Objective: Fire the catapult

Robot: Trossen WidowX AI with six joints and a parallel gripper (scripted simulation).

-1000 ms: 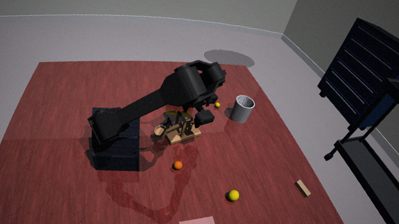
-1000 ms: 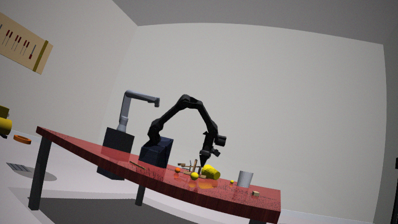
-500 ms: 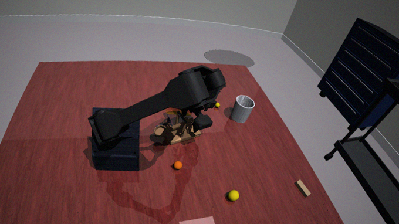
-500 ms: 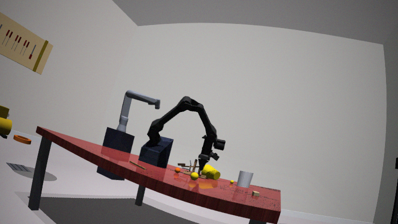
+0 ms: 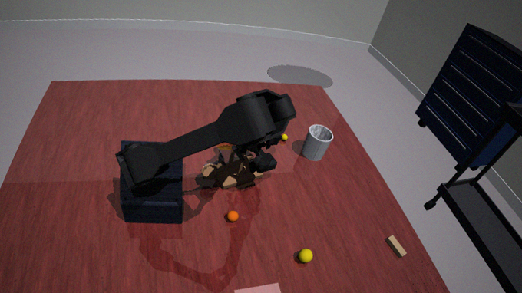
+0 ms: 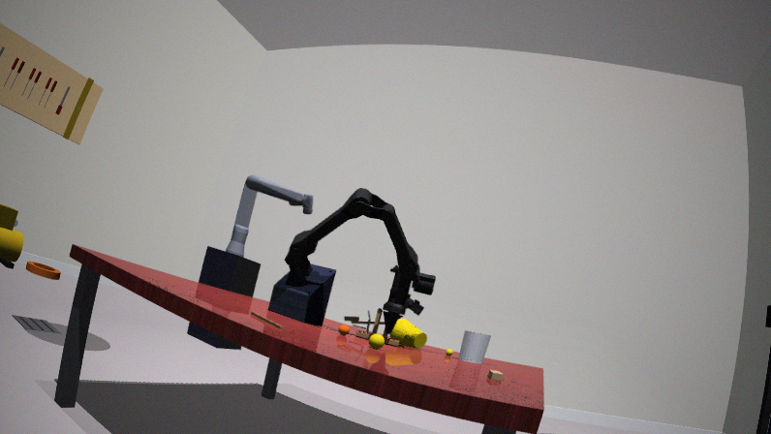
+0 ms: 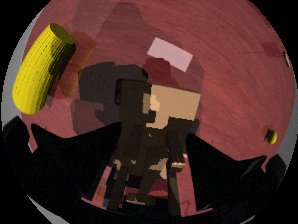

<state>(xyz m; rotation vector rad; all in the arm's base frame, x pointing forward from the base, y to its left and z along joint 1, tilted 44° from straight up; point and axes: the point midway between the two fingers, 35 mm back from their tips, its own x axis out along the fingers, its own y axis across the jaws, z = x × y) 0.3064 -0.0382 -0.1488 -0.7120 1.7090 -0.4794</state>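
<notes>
Now: gripper tip 170 mm to the left of the orange ball, 90 mm past it and 20 mm above it. Also, from my gripper tip: white mug: 280 mm ahead, 60 mm to the left, 10 mm below; wooden catapult: 70 mm behind, 20 mm above; small yellow ball: 190 mm ahead, 140 mm to the left, 20 mm below.
</notes>
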